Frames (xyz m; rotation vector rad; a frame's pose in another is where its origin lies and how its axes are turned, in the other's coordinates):
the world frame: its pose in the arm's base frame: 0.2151 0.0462 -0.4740 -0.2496 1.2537 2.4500
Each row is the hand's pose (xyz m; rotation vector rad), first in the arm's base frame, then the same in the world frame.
Working: the arm's base frame: its pose in the world frame: 0.0324 0.4640 0.2381 0.2496 -1.2537 -2.4500

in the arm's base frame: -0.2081 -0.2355 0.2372 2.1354 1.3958 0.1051
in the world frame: 0.0877 0.8501 0.1841 1.6715 -1.9902 0.4300
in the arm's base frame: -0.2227 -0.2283 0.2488 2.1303 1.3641 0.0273
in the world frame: 0.0991 0.8608 0.1965 1.7138 -2.0366 0.3951
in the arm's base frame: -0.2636 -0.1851 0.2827 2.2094 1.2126 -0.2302
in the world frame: 0.1363 0.8796 0.2509 1.8206 -2.2486 0.3919
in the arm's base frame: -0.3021 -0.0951 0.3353 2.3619 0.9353 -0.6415
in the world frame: 0.1768 0.8864 0.3541 -1.7705 2.3538 -0.4476
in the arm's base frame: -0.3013 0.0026 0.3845 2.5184 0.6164 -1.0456
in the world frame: 0.1845 0.8706 0.4621 -1.4424 2.0905 -0.5269
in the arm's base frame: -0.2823 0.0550 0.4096 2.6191 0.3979 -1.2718
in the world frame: 0.1721 0.8537 0.5195 -1.2412 1.9297 -0.6091
